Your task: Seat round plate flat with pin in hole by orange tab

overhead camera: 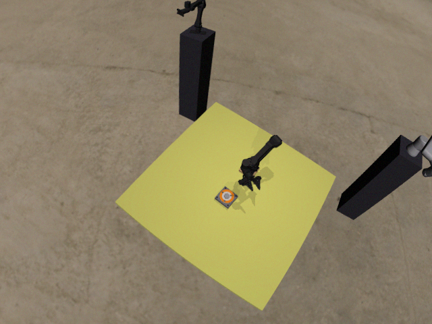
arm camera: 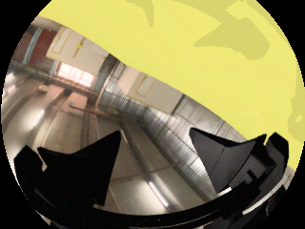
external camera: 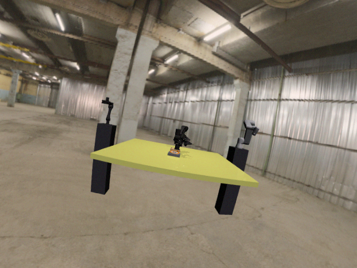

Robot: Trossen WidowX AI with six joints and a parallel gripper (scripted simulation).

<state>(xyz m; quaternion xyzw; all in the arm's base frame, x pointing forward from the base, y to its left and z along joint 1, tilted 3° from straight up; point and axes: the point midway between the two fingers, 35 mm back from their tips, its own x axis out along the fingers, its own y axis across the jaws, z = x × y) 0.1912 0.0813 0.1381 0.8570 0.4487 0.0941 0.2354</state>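
The plate lies 8 cm ahead of my gripper tip, 15 cm to the right of it and 12 cm below it. From my gripper tip the other things lie so: square base 9 cm ahead, 17 cm to the right, 13 cm below.
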